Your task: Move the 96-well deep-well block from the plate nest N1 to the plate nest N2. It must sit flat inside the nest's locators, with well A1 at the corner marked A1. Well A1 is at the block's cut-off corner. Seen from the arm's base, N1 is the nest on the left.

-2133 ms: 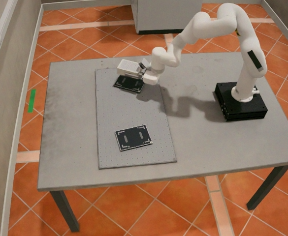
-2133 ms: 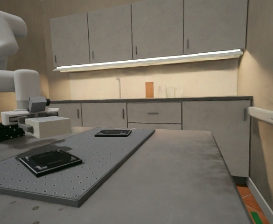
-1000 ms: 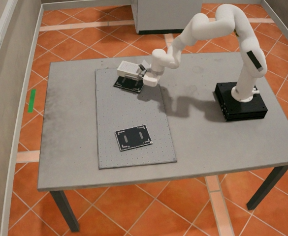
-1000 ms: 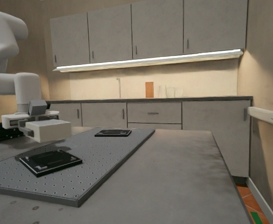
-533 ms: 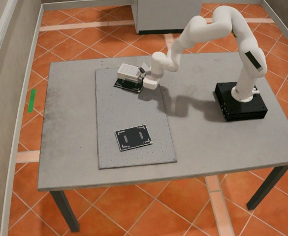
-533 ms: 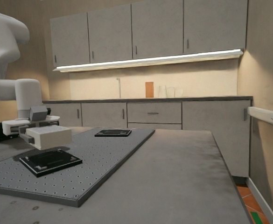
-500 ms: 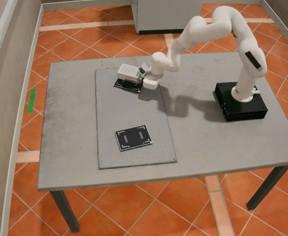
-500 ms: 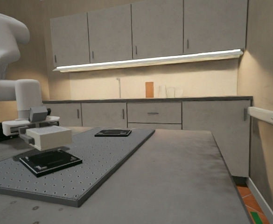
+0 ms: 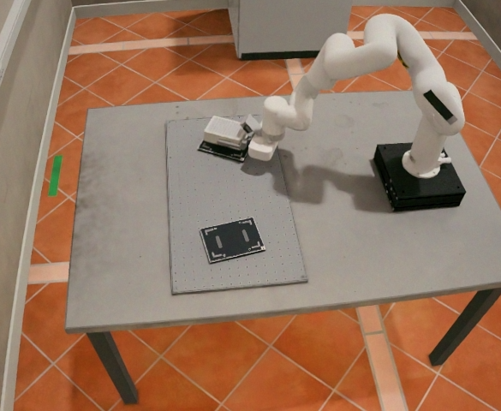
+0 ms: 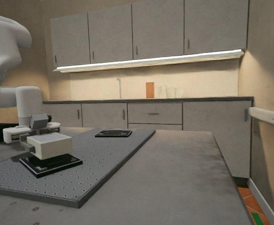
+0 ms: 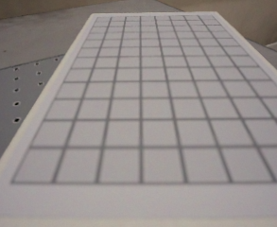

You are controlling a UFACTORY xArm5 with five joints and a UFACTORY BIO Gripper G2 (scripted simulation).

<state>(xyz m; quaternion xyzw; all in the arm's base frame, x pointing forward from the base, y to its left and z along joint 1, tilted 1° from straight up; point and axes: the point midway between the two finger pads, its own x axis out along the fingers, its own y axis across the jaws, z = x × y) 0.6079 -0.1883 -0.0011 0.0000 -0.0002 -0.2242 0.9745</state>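
My hand is 5 cm above the black plate nest N2 and 1 cm short of it. From my hand the other things lie so: black plate nest N1 (39 cm to the left, 5 cm below, 3 cm ahead); white 96-well deep-well block (1 cm ahead).
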